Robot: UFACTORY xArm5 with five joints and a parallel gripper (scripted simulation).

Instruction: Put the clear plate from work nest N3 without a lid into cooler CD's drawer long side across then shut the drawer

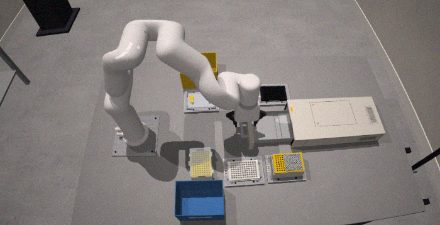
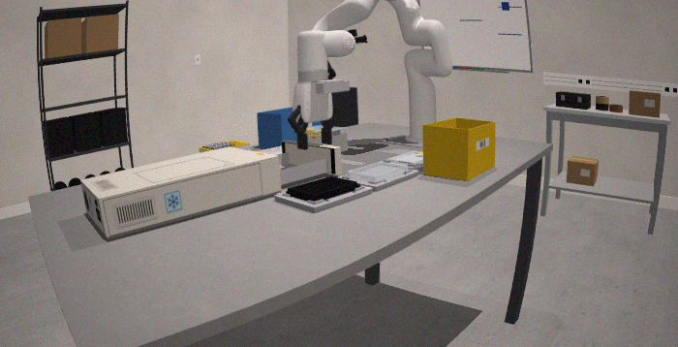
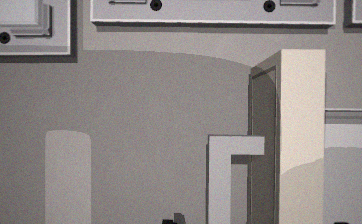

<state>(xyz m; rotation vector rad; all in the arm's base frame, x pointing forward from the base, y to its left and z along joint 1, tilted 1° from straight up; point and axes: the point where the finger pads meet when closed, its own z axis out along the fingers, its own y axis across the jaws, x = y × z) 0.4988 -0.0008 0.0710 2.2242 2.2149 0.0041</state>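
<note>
Now: hand 19 cm to the right of the clear plate, 6 cm above it and 2 cm past it. Also, from my hand: grey nest 19 cm to the left, 7 cm below, 2 cm behind; white plate 20 cm to the right, 5 cm below, 2 cm behind; drawer 13 cm ahead, 3 cm below.
</note>
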